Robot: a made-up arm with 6 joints.
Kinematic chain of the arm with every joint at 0, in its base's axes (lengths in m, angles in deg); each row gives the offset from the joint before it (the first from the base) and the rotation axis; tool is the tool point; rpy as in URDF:
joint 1: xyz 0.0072 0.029 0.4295 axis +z
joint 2: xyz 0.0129 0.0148 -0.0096 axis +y
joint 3: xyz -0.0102 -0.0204 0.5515 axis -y
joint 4: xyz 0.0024 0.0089 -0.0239 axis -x
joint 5: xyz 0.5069 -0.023 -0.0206 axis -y
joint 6: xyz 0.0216 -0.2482 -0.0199 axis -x
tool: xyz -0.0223 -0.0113 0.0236 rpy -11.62 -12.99 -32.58
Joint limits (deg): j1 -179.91..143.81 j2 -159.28..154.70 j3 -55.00..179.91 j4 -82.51..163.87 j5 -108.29..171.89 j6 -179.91..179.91
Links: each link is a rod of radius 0.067 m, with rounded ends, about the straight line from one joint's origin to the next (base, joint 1, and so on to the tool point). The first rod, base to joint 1, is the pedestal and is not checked.
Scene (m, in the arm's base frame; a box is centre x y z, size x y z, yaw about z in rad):
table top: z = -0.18
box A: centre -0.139 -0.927 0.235 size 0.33 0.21 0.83 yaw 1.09
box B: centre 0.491 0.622 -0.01 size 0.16 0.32 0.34 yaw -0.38
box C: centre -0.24 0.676 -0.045 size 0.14 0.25 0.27 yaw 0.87
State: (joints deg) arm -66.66 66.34 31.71 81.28 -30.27 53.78
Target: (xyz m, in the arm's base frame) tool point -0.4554 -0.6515 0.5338
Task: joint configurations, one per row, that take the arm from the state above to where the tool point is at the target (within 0.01 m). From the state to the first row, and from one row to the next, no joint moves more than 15 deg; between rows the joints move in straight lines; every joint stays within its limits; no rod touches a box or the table.
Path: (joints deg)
1: -64.34 64.02 19.64 68.05 -40.03 41.26
2: -62.03 61.71 7.57 54.82 -49.78 28.75
3: -59.71 59.39 -4.50 41.59 -59.54 16.23
4: -57.39 57.08 -16.58 28.36 -69.29 3.72
5: -55.08 54.76 -28.65 15.13 -79.05 -8.80
6: -52.76 52.45 -40.72 1.90 -88.80 -21.31
7: -50.44 50.13 -52.79 -11.33 -98.56 -33.83
8: -59.42 48.80 -47.20 -1.70 -88.77 -20.78
9: -68.40 47.46 -41.60 7.92 -78.99 -7.73
10: -77.39 46.13 -36.01 17.55 -69.21 5.33
11: -86.37 44.79 -30.41 27.17 -59.43 18.38
12: -95.35 43.46 -24.82 36.80 -49.65 31.43
13: -104.33 42.13 -19.22 46.42 -39.87 44.48
14: -113.31 40.79 -13.63 56.05 -30.09 57.53

